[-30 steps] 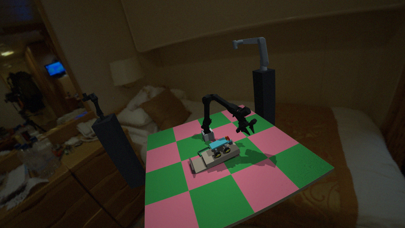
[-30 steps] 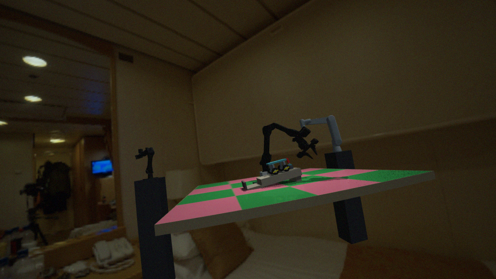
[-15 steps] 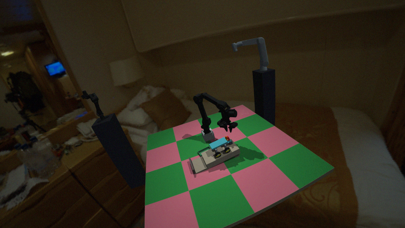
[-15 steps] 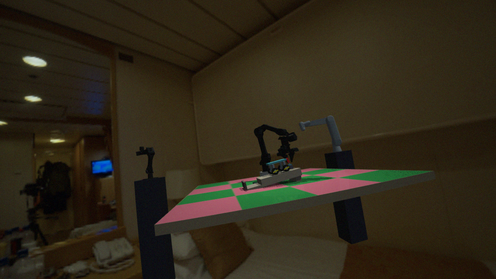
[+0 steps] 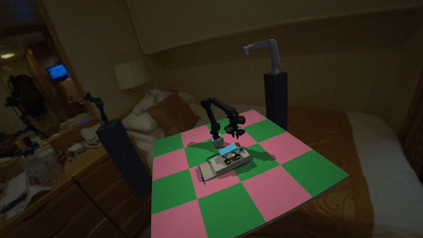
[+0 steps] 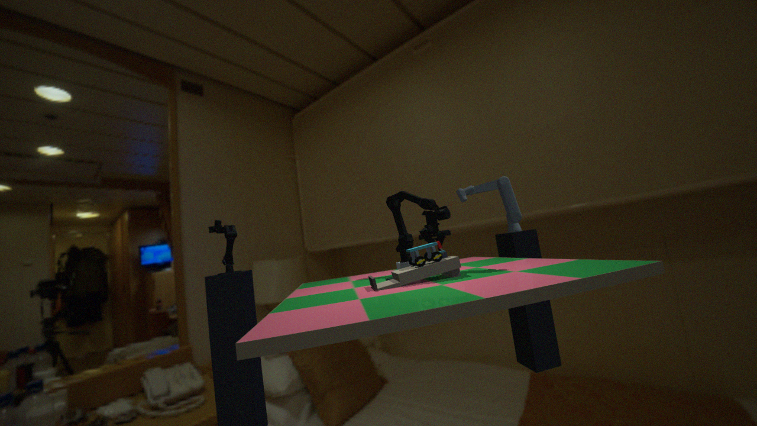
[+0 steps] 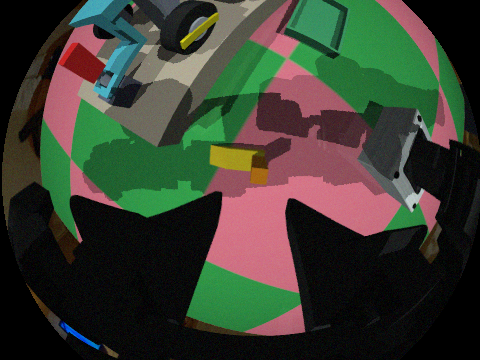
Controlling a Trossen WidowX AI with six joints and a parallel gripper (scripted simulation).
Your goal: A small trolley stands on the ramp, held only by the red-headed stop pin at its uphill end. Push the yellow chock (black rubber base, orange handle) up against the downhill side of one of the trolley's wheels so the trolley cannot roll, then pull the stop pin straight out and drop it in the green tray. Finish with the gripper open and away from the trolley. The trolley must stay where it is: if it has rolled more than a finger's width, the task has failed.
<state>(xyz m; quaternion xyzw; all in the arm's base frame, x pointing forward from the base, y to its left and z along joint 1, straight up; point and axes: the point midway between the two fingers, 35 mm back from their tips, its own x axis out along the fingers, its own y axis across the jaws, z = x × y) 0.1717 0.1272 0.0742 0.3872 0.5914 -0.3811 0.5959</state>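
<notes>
My gripper tip is now 2 cm short of the yellow chock, 1 cm to the right of it and 9 cm above it. Round my gripper tip: red-headed stop pin (13 cm ahead, 3 cm to the right, 1 cm above); then blue-topped trolley (15 cm ahead, 12 cm to the right); then ramp (15 cm ahead, 13 cm to the right, 7 cm below).
</notes>
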